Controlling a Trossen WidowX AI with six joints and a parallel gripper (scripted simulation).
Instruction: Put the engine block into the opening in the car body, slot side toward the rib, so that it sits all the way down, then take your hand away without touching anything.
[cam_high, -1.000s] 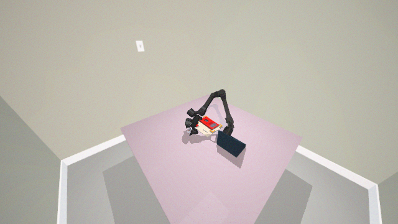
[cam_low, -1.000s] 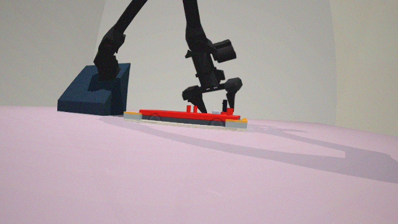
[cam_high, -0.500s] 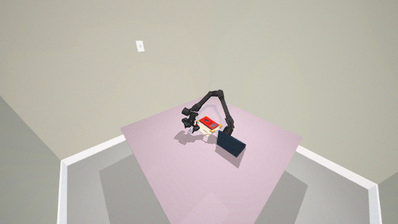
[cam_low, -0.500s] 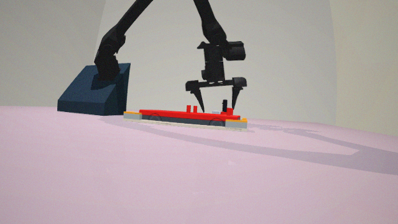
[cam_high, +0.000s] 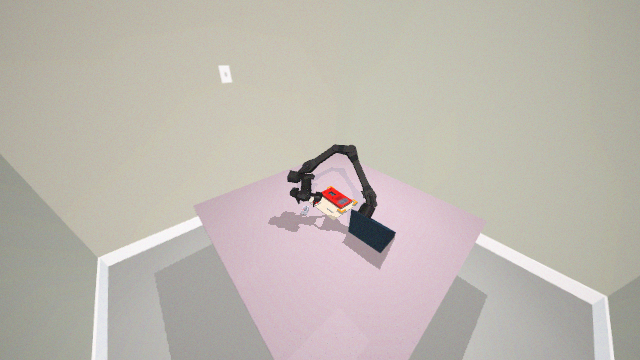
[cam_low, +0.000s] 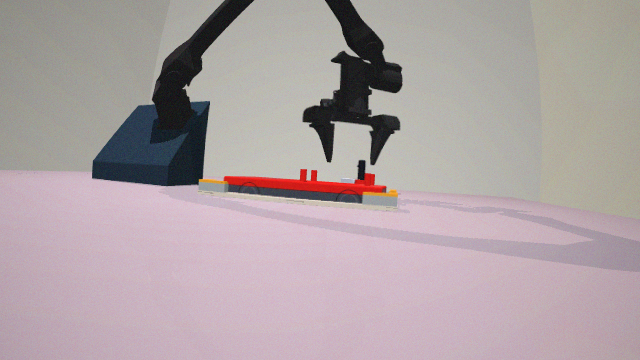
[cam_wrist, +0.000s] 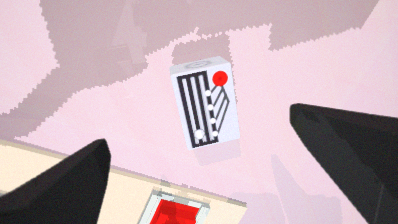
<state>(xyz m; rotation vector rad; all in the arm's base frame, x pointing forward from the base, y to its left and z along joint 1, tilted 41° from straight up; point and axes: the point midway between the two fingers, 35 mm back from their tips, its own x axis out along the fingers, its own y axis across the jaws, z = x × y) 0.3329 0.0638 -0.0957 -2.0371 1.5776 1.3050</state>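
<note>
Right now my gripper tip is 5 cm above the engine block. Also, from my gripper tip: beige plate 4 cm behind, 20 cm to the right, 5 cm below; black peg 2 cm ahead, 11 cm to the right, 2 cm below.
</note>
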